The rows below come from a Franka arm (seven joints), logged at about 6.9 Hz.
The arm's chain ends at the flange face. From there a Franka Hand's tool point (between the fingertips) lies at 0.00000 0.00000 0.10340 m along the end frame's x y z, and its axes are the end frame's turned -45 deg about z.
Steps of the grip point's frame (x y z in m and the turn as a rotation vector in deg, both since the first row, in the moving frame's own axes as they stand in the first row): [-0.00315, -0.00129, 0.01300, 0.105, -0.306, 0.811]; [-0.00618, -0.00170, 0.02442, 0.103, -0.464, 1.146]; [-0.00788, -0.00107, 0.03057, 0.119, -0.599, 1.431]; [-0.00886, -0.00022, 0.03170, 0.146, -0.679, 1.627]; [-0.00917, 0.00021, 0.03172, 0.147, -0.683, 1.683]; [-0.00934, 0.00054, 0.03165, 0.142, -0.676, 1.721]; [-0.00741, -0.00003, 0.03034, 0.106, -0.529, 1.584]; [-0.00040, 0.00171, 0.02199, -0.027, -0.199, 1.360]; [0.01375, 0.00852, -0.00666, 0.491, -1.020, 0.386]
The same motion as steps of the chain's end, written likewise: [-0.00261, 0.00106, 0.01300, -0.142, -0.291, 0.811]; [-0.00484, 0.00271, 0.02442, -0.255, -0.401, 1.146]; [-0.00540, 0.00421, 0.03058, -0.339, -0.508, 1.431]; [-0.00536, 0.00544, 0.03171, -0.377, -0.583, 1.627]; [-0.00527, 0.00596, 0.03173, -0.379, -0.587, 1.683]; [-0.00517, 0.00632, 0.03166, -0.378, -0.578, 1.721]; [-0.00444, 0.00469, 0.03034, -0.299, -0.449, 1.584]; [0.00115, 0.00121, 0.02199, -0.160, -0.122, 1.360]; [0.01768, -0.00437, -0.00664, -0.374, -1.068, 0.386]
